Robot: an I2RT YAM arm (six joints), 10 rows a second.
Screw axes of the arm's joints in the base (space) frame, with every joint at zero. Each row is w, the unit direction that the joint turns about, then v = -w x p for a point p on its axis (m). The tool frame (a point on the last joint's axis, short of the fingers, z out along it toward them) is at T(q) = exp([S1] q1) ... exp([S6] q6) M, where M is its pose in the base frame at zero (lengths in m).
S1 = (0, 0, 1, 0, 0, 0)
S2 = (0, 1, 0, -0.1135, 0, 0.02)
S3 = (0, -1, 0, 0.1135, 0, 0.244)
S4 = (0, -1, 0, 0.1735, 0, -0.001)
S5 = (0, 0, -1, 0, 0.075, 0)
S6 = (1, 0, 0, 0, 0.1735, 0)
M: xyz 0.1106 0 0.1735 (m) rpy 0 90 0 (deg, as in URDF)
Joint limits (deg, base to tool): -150..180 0..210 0..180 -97..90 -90..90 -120..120
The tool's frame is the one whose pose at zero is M.
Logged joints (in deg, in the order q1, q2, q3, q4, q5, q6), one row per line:
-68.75 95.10 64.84 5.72 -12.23 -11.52
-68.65 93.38 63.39 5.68 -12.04 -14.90
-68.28 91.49 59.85 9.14 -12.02 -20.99
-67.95 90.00 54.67 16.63 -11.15 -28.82
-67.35 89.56 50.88 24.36 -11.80 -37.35
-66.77 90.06 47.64 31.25 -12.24 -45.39
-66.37 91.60 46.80 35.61 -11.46 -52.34
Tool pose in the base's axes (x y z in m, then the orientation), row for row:
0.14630 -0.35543 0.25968 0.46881 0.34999 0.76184 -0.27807
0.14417 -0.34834 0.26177 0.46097 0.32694 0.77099 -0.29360
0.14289 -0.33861 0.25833 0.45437 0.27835 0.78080 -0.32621
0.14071 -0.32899 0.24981 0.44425 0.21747 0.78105 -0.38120
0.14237 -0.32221 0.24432 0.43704 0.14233 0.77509 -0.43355
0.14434 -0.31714 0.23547 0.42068 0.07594 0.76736 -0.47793
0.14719 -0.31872 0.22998 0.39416 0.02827 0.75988 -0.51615
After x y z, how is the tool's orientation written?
As a quaternion, w x y z.
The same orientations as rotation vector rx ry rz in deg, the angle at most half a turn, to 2 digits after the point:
49.17 107.02 -39.06
46.09 108.69 -41.39
39.36 110.40 -46.12
30.89 110.94 -54.14
20.28 110.45 -61.78
10.90 110.17 -68.61
4.11 110.44 -75.02

